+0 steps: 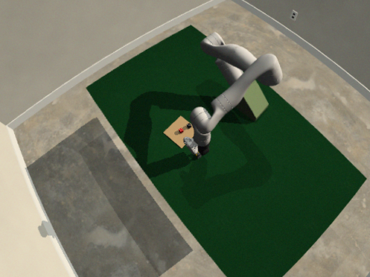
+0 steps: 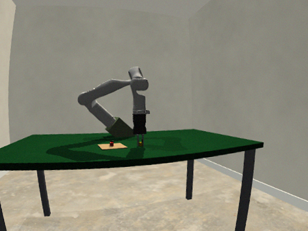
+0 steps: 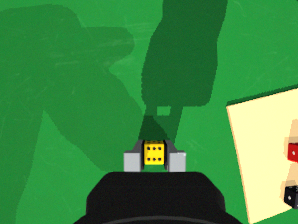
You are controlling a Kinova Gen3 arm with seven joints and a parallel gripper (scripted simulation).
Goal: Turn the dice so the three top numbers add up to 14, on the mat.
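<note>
Now: hand 10 mm above the yellow die. From my hand the other things lie so: black die (160 mm to the right, 70 mm behind); tan mat (160 mm to the right, 20 mm below, 20 mm behind); red die (160 mm to the right, 20 mm behind).
</note>
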